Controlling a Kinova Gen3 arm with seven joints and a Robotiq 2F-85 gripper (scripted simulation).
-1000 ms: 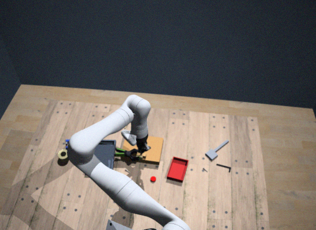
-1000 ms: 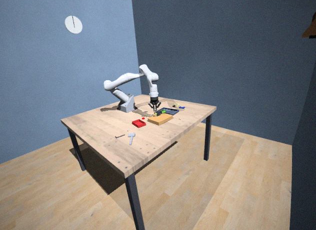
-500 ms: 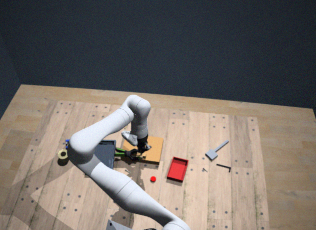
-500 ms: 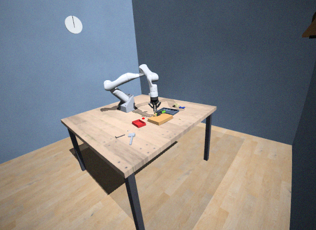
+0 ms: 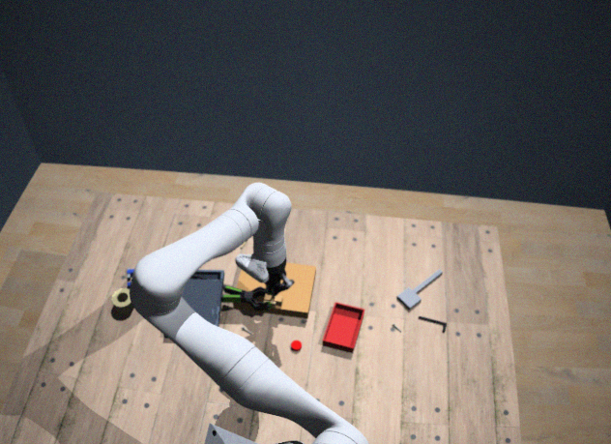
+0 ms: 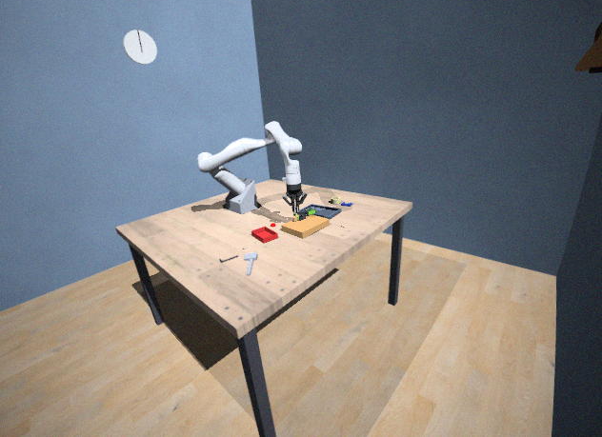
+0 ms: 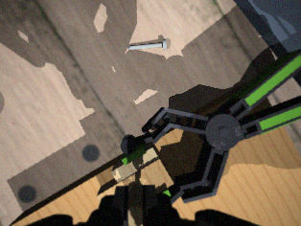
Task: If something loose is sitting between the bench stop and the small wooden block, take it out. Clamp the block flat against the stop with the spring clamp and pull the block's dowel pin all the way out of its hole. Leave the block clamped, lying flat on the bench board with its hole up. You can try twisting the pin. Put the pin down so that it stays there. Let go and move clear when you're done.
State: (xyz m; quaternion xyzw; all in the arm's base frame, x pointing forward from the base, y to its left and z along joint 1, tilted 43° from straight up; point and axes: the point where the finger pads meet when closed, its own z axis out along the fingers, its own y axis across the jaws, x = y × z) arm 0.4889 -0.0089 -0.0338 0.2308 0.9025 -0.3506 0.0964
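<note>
My hand is 2 cm above the dowel pin. Also, from my hand: bench board (5 cm ahead, 1 cm to the left, 7 cm below); wooden block (5 cm below); red disc (10 cm behind, 8 cm to the right, 9 cm below).
</note>
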